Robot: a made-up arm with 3 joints. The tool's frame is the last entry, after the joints. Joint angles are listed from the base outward. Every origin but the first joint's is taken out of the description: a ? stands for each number. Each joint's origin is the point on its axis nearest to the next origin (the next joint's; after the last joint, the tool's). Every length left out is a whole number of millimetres.
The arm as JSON. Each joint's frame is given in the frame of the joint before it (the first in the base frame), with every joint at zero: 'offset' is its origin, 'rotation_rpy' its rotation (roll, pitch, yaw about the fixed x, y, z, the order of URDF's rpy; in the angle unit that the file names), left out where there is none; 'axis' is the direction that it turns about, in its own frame. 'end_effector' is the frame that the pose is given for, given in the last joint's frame.
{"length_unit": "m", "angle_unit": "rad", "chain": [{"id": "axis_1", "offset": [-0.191, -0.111, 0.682], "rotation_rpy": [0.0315, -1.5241, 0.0], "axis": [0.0, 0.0, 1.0]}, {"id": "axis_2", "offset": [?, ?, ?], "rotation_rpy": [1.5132, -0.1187, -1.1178], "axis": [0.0, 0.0, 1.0]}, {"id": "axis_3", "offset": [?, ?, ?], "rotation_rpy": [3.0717, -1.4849, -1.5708], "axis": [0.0, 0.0, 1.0]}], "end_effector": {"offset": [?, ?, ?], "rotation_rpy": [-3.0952, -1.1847, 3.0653]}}
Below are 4 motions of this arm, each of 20 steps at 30 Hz.
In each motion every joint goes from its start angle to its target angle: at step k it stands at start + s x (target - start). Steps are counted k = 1, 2, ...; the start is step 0. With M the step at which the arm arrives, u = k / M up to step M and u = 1 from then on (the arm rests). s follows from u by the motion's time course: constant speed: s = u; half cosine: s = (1 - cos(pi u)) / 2; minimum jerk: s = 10 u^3 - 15 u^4 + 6 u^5.
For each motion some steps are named. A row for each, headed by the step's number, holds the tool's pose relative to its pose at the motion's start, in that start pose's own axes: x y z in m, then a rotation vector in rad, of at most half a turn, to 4 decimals.
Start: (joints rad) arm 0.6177 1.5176 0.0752
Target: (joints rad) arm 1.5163 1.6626 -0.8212
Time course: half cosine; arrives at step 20
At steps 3, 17, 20:
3: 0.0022 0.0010 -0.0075 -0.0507 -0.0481 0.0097
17: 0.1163 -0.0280 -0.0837 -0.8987 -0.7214 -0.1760
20: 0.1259 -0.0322 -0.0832 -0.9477 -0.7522 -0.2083

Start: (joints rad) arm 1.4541 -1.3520 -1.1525
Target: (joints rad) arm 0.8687 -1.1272 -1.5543
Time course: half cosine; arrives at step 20
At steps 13, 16, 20:
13: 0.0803 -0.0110 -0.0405 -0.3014 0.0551 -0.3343
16: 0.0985 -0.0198 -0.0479 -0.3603 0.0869 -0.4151
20: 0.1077 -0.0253 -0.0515 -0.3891 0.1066 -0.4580

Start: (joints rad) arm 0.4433 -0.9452 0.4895
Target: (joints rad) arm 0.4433 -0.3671 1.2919
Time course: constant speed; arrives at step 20
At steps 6, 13, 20:
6: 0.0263 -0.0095 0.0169 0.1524 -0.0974 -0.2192
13: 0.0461 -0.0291 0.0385 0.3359 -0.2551 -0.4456
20: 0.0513 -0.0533 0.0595 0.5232 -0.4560 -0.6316

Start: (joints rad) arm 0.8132 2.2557 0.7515
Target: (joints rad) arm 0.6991 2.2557 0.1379
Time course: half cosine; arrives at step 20
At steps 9, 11, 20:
9: -0.0138 -0.0007 -0.0302 -0.2744 0.0380 0.0951
11: -0.0194 -0.0035 -0.0411 -0.3753 0.0532 0.1323
20: -0.0355 -0.0175 -0.0680 -0.6448 0.0965 0.2383

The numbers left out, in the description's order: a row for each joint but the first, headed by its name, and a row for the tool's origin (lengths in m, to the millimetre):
axis_2: -0.079 -0.044 0.0
axis_3: -0.029 0.007 0.0
tool: -0.02 0.118 0.0

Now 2 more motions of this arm.
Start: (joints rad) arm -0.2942 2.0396 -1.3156
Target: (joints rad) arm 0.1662 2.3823 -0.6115
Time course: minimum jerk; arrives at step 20
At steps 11, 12, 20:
11: 0.0853 -0.0405 0.0385 0.4012 0.1100 -0.4880
12: 0.0963 -0.0511 0.0427 0.4629 0.1172 -0.5655
20: 0.1278 -0.0959 0.0533 0.6828 0.1224 -0.8466

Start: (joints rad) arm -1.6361 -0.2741 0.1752
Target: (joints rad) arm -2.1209 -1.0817 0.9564
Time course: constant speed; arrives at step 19
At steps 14, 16, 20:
14: -0.0199 -0.0585 0.1025 1.0895 0.0598 0.2292
16: -0.0201 -0.0732 0.1077 1.2349 0.0830 0.2751
20: -0.0184 -0.0953 0.1108 1.4450 0.1263 0.3528

